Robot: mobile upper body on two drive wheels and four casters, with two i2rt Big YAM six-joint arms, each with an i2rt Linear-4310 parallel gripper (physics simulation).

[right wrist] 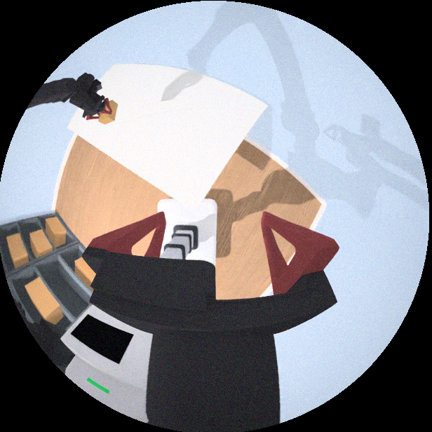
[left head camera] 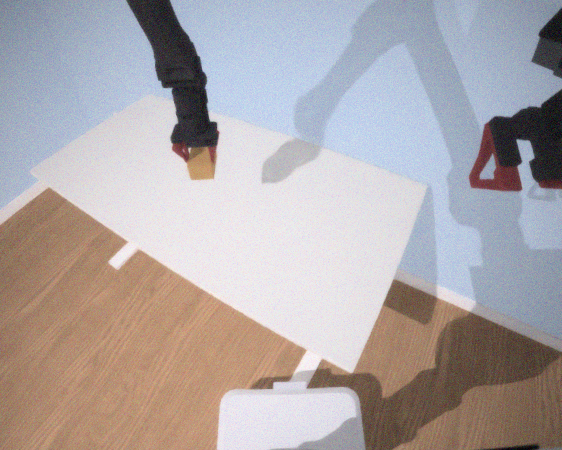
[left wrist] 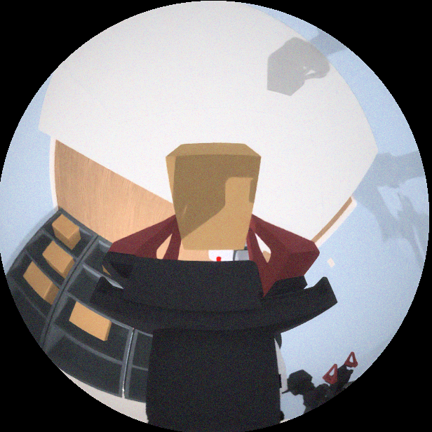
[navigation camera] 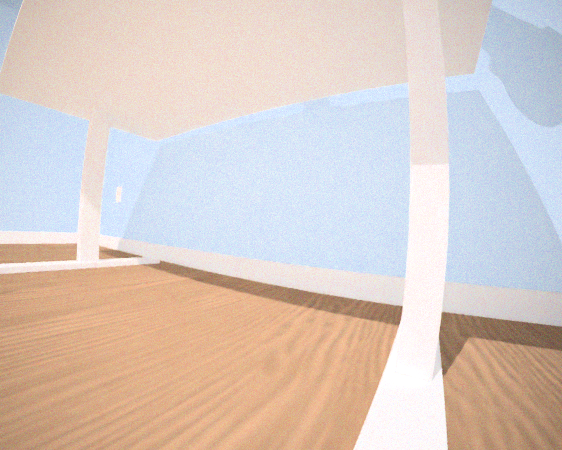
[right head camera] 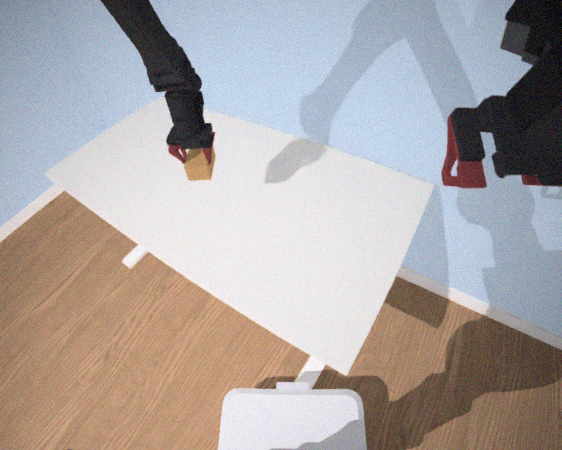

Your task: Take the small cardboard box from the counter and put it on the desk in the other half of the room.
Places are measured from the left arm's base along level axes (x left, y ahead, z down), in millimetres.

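Pixels of known places: left gripper, between the fingertips: [left head camera: 201, 162] [right head camera: 198, 163]; right gripper, between the fingertips: [left head camera: 506, 182] [right head camera: 484, 179].
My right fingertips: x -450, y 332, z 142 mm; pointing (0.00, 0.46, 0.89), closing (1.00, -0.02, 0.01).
Behind a point stands the place of what it marks.
The small cardboard box [left head camera: 202, 165] {x -4, y 684, z 404 mm} [right head camera: 199, 166] {x -6, y 684, z 404 mm} [left wrist: 212, 200] [right wrist: 109, 112] is tan. My left gripper [left head camera: 197, 152] {x 6, y 711, z 417 mm} [right head camera: 194, 154] {x 6, y 711, z 417 mm} is shut on it. The box hangs over the white desk [left head camera: 280, 210] {x -196, y 794, z 690 mm} [right head camera: 280, 210] {x -190, y 794, z 690 mm} [left wrist: 150, 90] [right wrist: 190, 135], over its back left part in the head camera views; a gap shows below it in none of these views clearly. The desk's underside also shows in the navigation camera [navigation camera: 225, 50]. My right gripper [right wrist: 213, 216] is open and empty, at the right of the head camera views, beyond the desk's right edge. The counter does not show clearly.
The robot's white base [left head camera: 290, 420] {x -224, y 206, z 1150 mm} [right head camera: 292, 420] {x -226, y 207, z 1150 mm} is near the desk's front right corner. A white desk leg [navigation camera: 427, 215] {x -421, y 635, z 1162 mm} stands close in the navigation camera. Dark bins [left wrist: 95, 350] [right wrist: 55, 250] with several tan boxes show at the lower left of the wrist views. Blue walls stand behind the desk.
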